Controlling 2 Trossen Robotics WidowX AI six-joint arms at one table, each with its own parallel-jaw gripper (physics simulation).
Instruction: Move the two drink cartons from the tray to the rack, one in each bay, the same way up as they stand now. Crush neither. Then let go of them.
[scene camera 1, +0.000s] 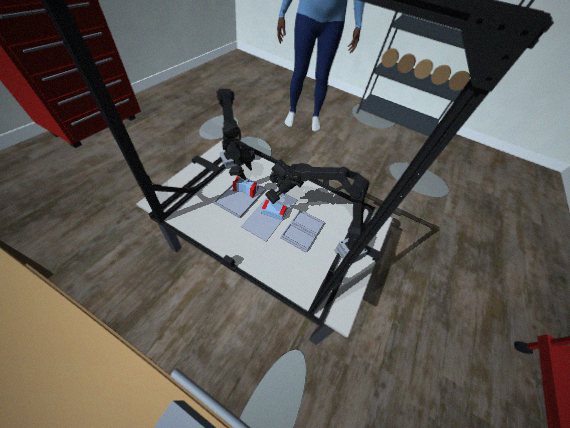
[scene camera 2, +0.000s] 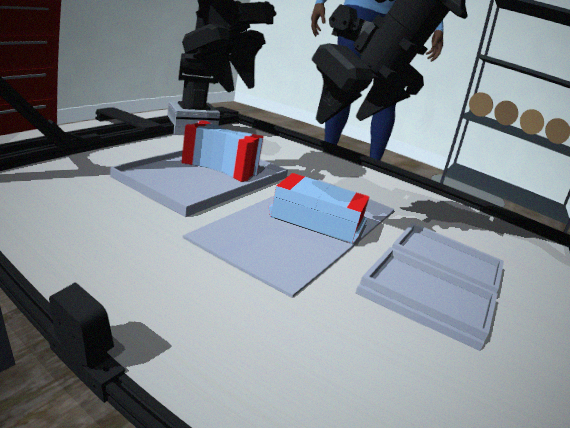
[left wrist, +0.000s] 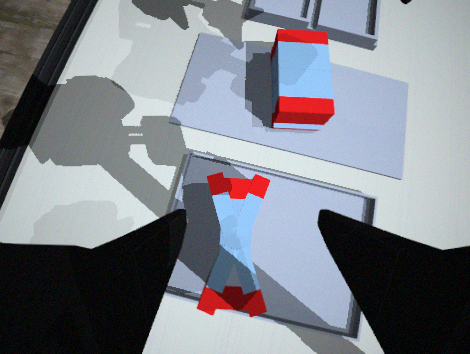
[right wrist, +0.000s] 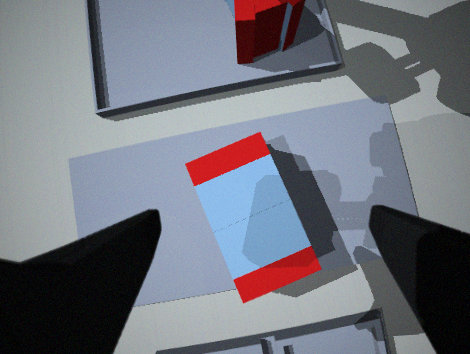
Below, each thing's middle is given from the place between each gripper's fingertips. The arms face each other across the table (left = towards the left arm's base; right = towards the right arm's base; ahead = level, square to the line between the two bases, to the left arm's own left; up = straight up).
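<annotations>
Relative to my left hand, the grey tray (scene camera 2: 187, 189) is 50 mm behind, 10 mm to the left and 140 mm below; the flat grey mat (scene camera 1: 263, 226) is 190 mm to the right and 150 mm below.
My right gripper is 1 cm past the flat grey mat, 1 cm to the right of it and 15 cm above it. The grey tray is 21 cm to the left of my right hand, 6 cm behind it and 15 cm below it. Going by its middle, the flat grey mat is nearer to my right gripper than to my left hand.
</annotations>
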